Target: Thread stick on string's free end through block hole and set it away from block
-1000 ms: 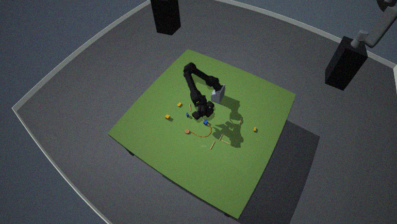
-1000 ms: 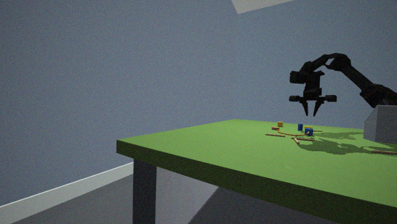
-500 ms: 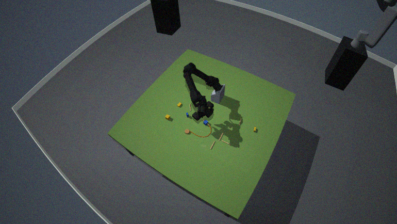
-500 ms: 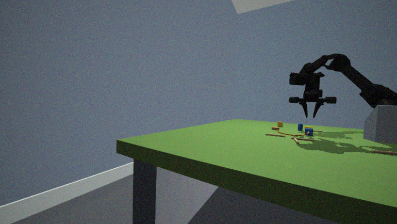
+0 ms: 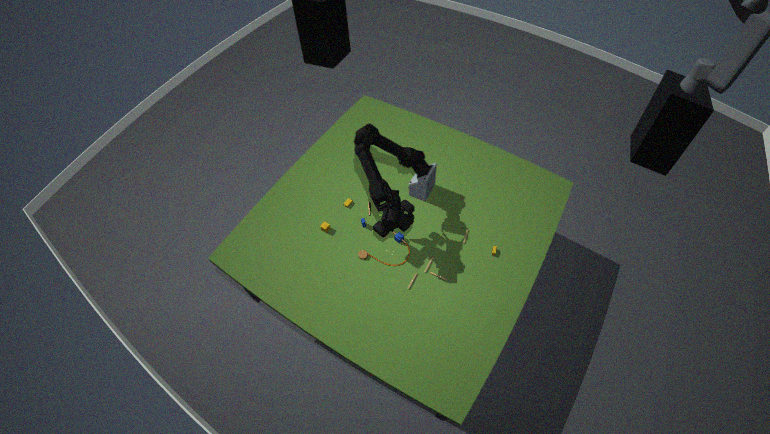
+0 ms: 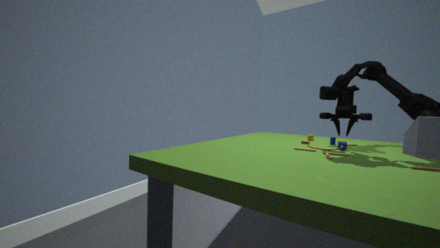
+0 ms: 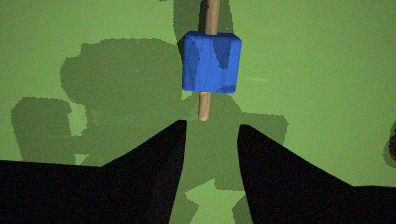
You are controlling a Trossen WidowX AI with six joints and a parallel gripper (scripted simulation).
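Now: the thin wooden stick 40 mm to the left of my gripper tip, 40 mm below it and 10 mm ahead of it. Round my gripper tip: round wooden button: 140 mm ahead, 80 mm to the right, 50 mm below.
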